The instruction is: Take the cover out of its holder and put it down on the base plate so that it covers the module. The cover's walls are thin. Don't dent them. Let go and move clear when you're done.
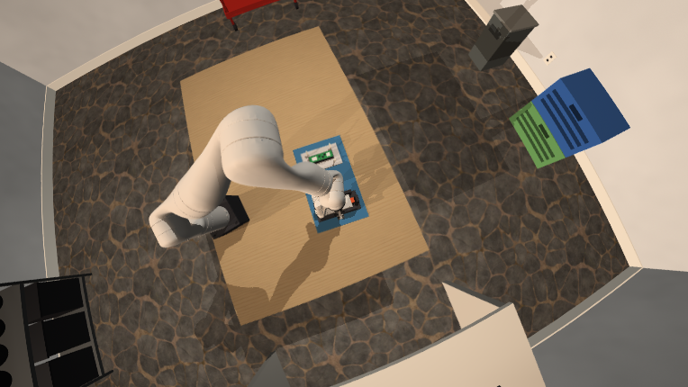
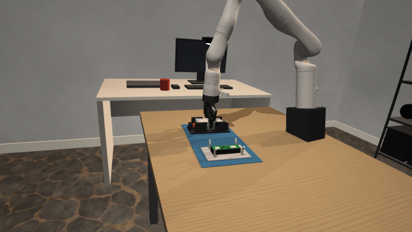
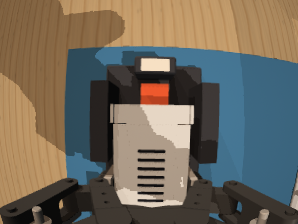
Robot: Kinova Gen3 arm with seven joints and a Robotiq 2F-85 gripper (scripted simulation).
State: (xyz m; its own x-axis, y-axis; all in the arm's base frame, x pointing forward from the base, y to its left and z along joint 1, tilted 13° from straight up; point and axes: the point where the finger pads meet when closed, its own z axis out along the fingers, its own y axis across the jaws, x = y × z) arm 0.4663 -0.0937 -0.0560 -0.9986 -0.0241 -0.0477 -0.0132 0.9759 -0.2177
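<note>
My hand is right at the cover.
</note>
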